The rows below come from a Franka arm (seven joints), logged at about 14 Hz.
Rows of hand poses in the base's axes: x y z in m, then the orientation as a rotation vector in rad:
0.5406 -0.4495 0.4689 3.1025 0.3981 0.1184
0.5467 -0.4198 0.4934 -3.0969 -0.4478 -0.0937
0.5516 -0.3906 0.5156 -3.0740 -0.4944 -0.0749
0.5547 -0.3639 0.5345 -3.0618 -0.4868 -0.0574
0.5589 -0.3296 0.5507 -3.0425 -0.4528 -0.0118
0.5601 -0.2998 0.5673 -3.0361 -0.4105 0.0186
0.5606 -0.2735 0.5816 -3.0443 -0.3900 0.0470
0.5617 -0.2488 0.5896 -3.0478 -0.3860 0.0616
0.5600 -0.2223 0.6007 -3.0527 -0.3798 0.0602
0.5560 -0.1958 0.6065 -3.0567 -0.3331 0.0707
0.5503 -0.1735 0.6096 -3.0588 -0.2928 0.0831
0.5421 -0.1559 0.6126 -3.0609 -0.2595 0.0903
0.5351 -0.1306 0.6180 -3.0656 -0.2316 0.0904
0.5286 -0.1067 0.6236 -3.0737 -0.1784 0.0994
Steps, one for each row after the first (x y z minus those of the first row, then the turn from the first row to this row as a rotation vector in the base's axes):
0.0061 0.0297 0.0245 0.0191 0.0185 0.0327
0.0110 0.0589 0.0467 0.0323 0.0323 0.0649
0.0141 0.0856 0.0656 0.0446 0.0450 0.0618
0.0183 0.1199 0.0818 0.0661 0.0772 0.0427
0.0195 0.1497 0.0984 0.0768 0.0984 0.0164
0.0200 0.1760 0.1127 0.0693 0.1160 0.0021
0.0211 0.2007 0.1207 0.0650 0.1250 -0.0009
0.0194 0.2272 0.1318 0.0612 0.1235 -0.0054
0.0154 0.2537 0.1376 0.0628 0.1304 -0.0359
0.0097 0.2760 0.1407 0.0644 0.1386 -0.0621
0.0015 0.2936 0.1437 0.0654 0.1434 -0.0838
-0.0055 0.3189 0.1491 0.0636 0.1430 -0.1022
-0.0120 0.3428 0.1547 0.0595 0.1481 -0.1372

